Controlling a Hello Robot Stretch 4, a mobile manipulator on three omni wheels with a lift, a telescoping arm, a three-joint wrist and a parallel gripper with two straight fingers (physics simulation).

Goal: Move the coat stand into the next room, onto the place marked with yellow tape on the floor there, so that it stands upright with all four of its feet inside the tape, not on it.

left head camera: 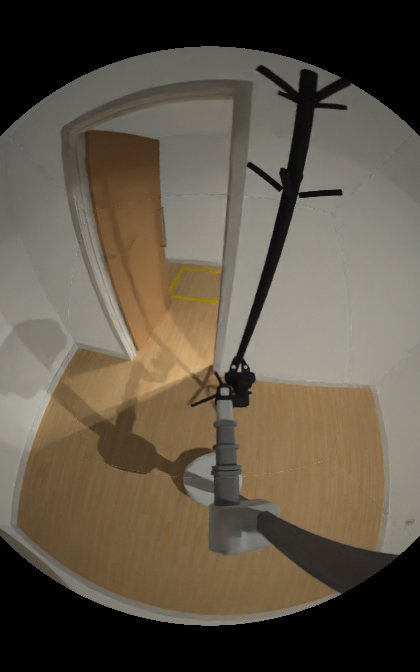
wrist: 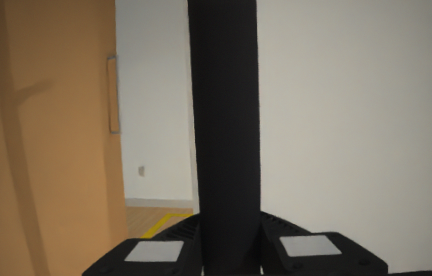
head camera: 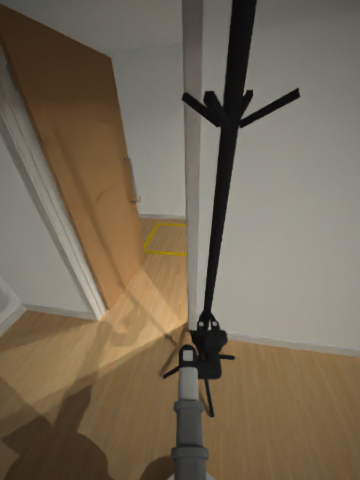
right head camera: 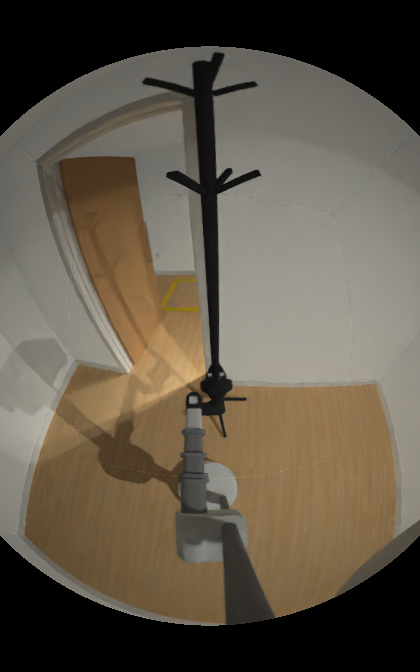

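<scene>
The black coat stand (head camera: pixel 221 190) (left head camera: pixel 280 235) (right head camera: pixel 210 250) (wrist: pixel 227 125) is roughly upright in front of the arm, in the near room. Its pole leans slightly in the head view. My gripper (head camera: pixel 208 320) (left head camera: pixel 240 362) (right head camera: pixel 216 371) (wrist: pixel 230 231) is shut on the pole, low on the stand. Some feet show below the gripper; others are hidden, and I cannot tell whether they touch the floor. The yellow tape outline (head camera: pixel 167 253) (left head camera: pixel 195 299) (right head camera: pixel 181 309) (wrist: pixel 179 215) lies on the floor beyond the doorway, its right part hidden behind the door jamb.
A brown door (head camera: pixel 85 165) (left head camera: pixel 125 225) (right head camera: pixel 107 240) (wrist: pixel 60 125) stands open on the doorway's left side. The right door jamb (head camera: pixel 192 200) (left head camera: pixel 235 200) (right head camera: pixel 196 235) is close beside the pole in view. A white wall (head camera: pixel 290 225) (left head camera: pixel 300 300) extends right of it.
</scene>
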